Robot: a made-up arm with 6 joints.
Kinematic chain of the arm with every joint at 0, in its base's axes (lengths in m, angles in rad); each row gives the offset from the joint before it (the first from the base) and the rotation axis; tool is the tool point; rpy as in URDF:
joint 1: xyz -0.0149 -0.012 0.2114 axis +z
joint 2: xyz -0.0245 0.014 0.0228 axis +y
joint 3: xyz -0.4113 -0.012 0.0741 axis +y
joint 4: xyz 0.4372 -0.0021 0.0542 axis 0.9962 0 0.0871
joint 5: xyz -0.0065 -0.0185 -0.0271 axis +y
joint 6: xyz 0.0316 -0.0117 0.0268 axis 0.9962 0 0.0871
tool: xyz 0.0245 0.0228 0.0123 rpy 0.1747 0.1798 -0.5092
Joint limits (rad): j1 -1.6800..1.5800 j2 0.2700..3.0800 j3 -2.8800..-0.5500 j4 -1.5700..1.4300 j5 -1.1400..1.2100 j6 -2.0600..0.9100
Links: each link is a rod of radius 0.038 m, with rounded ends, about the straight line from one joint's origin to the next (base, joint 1, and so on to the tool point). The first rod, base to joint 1, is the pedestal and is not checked.
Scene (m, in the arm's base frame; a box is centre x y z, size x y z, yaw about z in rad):
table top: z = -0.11
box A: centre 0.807 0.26 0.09 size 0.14 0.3 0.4 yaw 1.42
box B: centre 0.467 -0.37 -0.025 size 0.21 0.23 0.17 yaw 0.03
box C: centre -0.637 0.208 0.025 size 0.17 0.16 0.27 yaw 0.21
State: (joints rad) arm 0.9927 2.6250 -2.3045 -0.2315 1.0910 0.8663
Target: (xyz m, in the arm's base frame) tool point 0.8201 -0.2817 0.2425
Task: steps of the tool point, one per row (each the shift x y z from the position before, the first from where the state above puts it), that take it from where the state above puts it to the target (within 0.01 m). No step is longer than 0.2 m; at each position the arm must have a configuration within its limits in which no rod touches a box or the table.
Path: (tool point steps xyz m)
1: 0.1413 -0.1112 0.0578
2: 0.1118 -0.1428 0.0590
3: 0.0747 -0.1660 0.0595
4: 0.0457 -0.1770 -0.0523
5: 0.0046 -0.1839 -0.0526
6: -0.0372 -0.1808 -0.0527

